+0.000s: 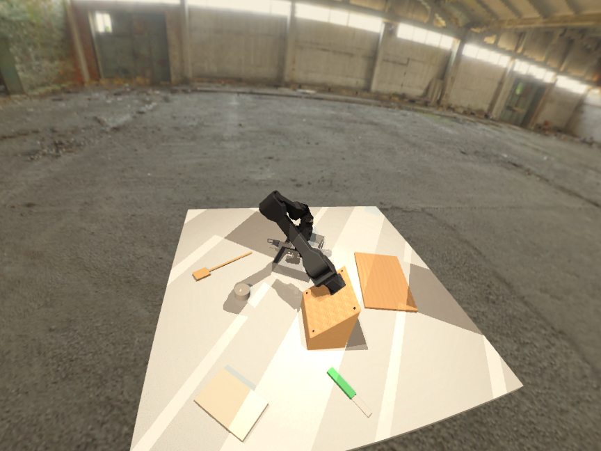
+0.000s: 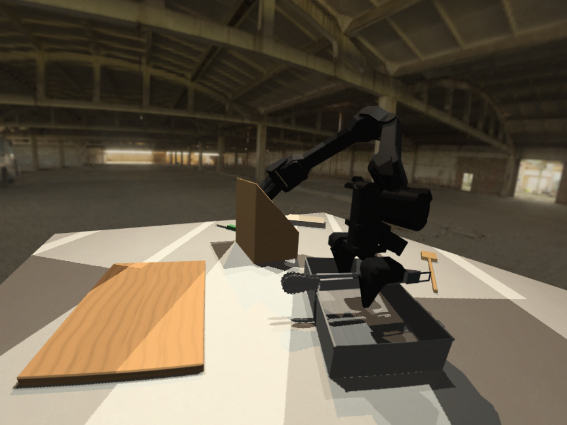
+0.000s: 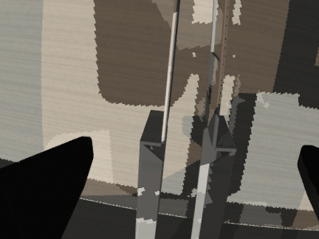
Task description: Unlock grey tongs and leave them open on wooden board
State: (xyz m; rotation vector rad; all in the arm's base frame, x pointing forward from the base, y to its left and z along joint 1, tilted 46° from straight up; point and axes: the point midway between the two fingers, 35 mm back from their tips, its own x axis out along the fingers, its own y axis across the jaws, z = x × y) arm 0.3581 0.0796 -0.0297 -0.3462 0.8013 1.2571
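Right now the roasting tin is 2 cm below my gripper tip, 1 cm to the left of it and 1 cm ahead of it. Also, from my gripper tip: yellow lock piece 8 cm to the left, 3 cm ahead, 3 cm above; then wooden board 37 cm to the right, 20 cm behind, 4 cm below; then white puck 30 cm to the left, 21 cm behind, 3 cm below.
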